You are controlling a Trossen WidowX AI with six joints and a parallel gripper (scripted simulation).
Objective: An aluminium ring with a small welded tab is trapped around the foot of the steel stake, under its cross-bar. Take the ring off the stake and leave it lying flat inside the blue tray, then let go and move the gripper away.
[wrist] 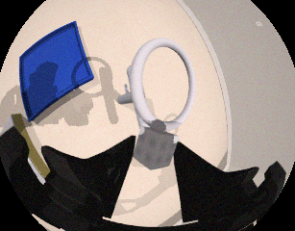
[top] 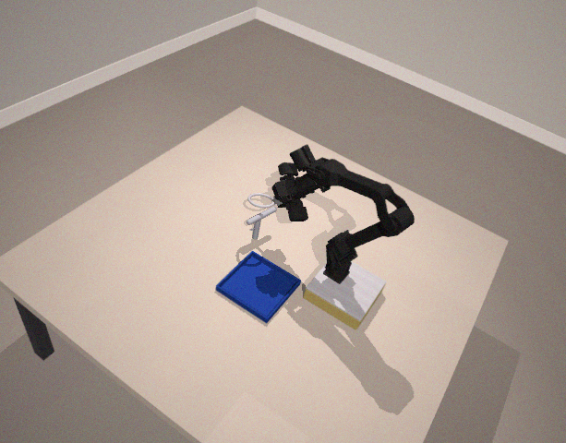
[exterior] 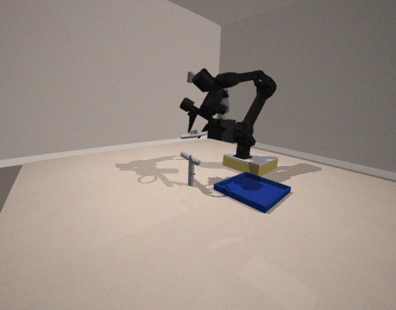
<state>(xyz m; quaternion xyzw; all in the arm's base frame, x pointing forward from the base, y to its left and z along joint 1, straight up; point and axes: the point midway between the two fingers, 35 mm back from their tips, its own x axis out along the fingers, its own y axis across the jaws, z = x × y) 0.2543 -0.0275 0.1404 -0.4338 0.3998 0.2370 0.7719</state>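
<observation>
The blue tray is 100 mm behind my gripper tip, 200 mm to the left of it and 160 mm below it. The rest, counted from my gripper tip: aluminium ring: 30 mm ahead, 40 mm to the left, 10 mm above.
</observation>
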